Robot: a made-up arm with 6 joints.
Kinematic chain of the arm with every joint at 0, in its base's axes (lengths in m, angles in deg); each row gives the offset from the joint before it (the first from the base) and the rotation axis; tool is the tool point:
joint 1: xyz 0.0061 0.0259 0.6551 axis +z
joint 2: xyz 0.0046 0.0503 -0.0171 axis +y
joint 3: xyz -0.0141 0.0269 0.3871 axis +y
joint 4: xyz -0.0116 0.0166 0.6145 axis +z
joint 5: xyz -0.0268 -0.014 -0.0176 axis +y
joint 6: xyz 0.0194 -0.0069 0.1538 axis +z
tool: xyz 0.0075 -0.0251 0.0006
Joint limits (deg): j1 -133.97..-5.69 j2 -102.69..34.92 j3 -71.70..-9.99 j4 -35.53..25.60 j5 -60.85..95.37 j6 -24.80..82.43
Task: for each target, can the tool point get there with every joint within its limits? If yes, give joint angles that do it. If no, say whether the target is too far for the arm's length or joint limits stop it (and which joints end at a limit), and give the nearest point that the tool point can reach.
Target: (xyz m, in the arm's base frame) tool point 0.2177 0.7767 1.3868
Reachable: yes | joints -102.07 -23.26 -37.00 2.11 19.11 1.86
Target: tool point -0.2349 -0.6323 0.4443
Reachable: no: joint limits stop it (at a limit: joint 1, joint 3, joint 4, joint 5) | nearest point -0.5356 0.0666 0.0458 | short by 0.859 m
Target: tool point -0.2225 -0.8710 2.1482
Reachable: no: too far | nearest point -0.1282 -0.5008 1.6444 | short by 0.632 m
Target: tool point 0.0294 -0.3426 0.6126
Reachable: no: joint limits stop it (at a limit: joint 2, joint 3, joint 5) | nearest point 0.0407 -0.5207 1.4034 | short by 0.811 m
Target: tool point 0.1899 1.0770 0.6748
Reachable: yes | joints -97.49 -60.16 -42.34 -6.99 11.90 7.99
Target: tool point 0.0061 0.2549 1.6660
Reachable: yes | joints -68.18 8.52 -38.76 20.66 47.51 -16.46
